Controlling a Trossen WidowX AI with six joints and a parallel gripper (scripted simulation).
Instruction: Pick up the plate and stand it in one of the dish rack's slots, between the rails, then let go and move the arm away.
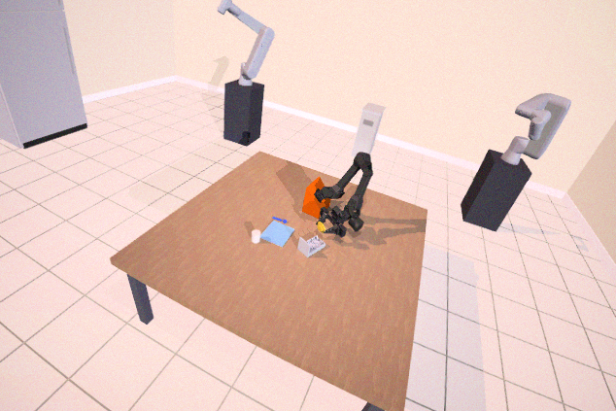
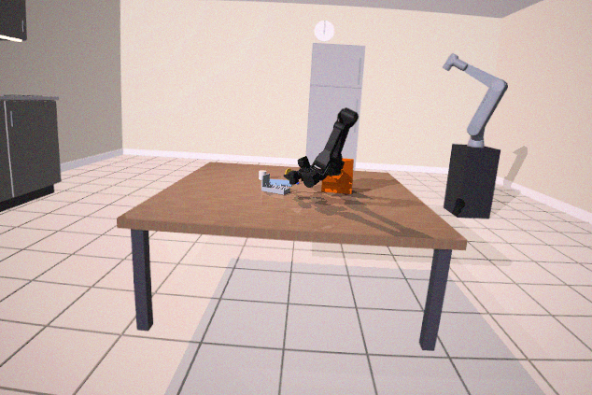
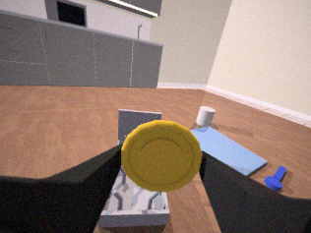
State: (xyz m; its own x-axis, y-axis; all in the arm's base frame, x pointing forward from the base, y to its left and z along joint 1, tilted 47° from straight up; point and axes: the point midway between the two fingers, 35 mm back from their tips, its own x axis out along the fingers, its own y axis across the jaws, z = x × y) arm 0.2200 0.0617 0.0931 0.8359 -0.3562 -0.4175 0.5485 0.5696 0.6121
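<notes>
Right now the dish rack is 70 mm below my gripper tip, 60 mm ahead of it and 10 mm to the right of it. The rest, counted from my gripper tip: white cup: 280 mm to the right, 150 mm ahead, 70 mm below; blue cloth: 200 mm to the right, 90 mm below, 50 mm ahead; yellow plate: 10 mm behind.
</notes>
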